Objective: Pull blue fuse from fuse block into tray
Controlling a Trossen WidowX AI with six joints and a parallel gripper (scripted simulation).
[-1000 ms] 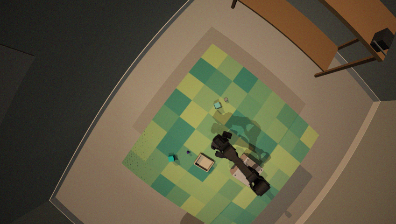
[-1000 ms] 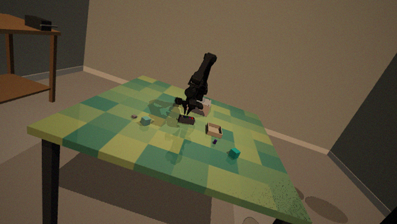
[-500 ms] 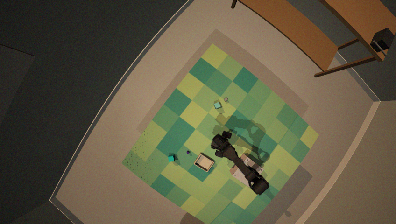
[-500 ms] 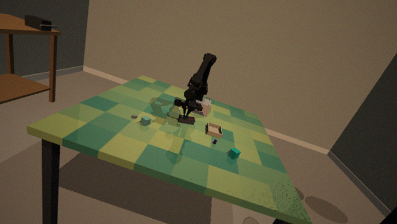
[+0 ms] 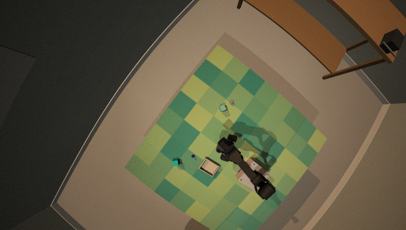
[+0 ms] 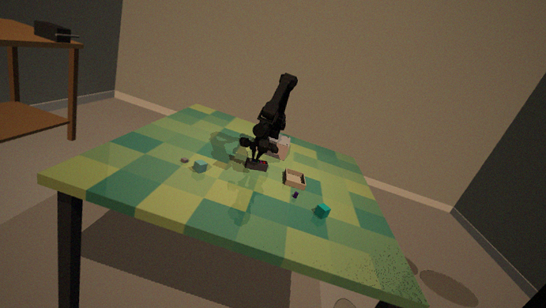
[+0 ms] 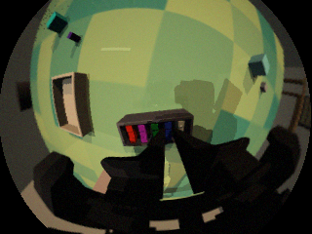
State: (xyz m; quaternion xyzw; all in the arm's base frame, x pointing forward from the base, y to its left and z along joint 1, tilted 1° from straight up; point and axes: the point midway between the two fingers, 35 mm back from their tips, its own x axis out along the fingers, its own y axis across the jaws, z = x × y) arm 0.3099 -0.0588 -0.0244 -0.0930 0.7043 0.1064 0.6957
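Right now the blue fuse is 20 mm below my gripper tip. The rest, counted from my gripper tip: tan tray (220 mm to the left, 40 mm below); then small purple piece (160 mm ahead, 230 mm to the left, 30 mm below); then small grey piece (160 mm ahead, 290 mm to the right, 30 mm below).
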